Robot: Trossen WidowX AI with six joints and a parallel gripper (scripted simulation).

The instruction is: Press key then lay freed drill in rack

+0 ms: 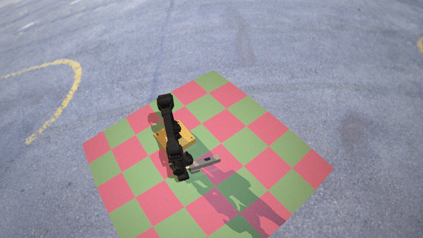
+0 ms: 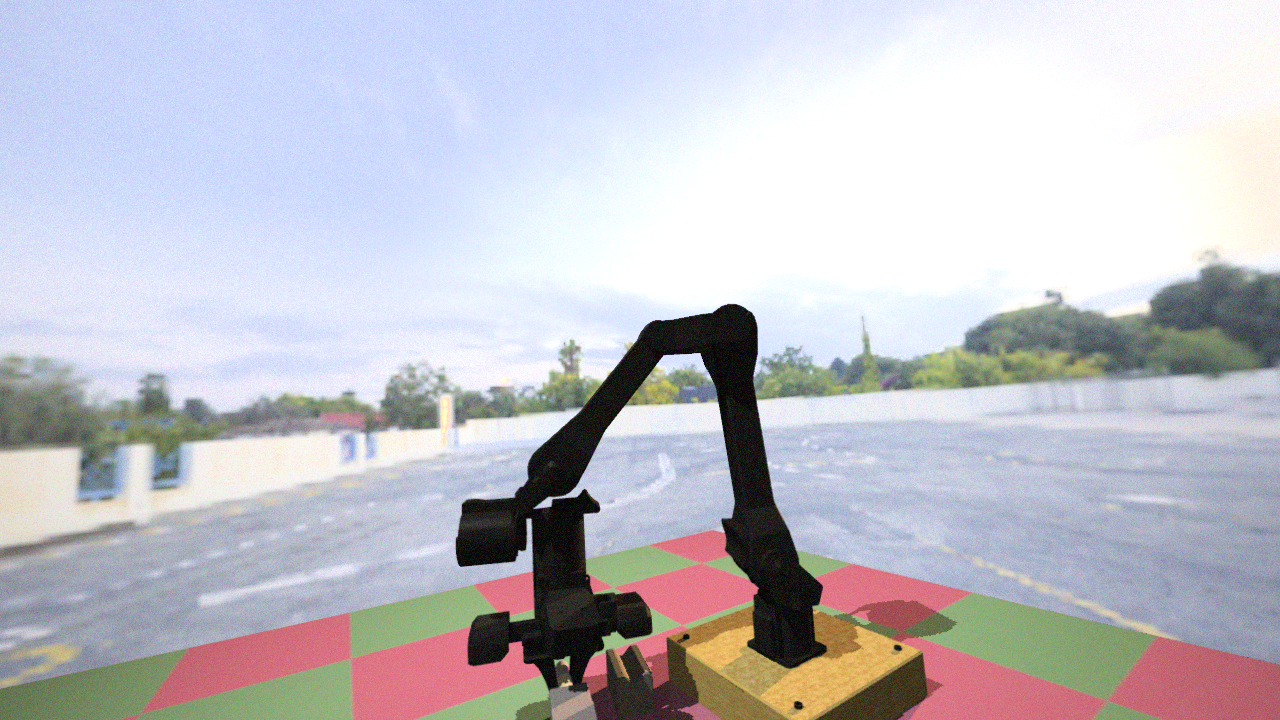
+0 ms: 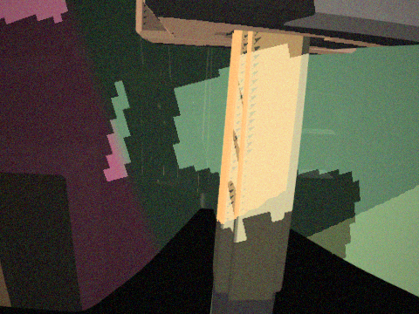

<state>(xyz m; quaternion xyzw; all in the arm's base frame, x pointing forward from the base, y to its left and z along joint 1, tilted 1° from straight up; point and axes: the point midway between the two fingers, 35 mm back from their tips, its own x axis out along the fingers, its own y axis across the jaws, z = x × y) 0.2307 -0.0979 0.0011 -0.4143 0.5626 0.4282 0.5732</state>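
The drill lies 1 cm ahead of my gripper tip, 4 cm to the left of it and 3 cm above it. Also, from my gripper tip: dark key (5 cm ahead, 16 cm to the left, 4 cm above); notched rack (8 cm behind); long grey block (4 cm ahead, 13 cm to the left, 2 cm above).
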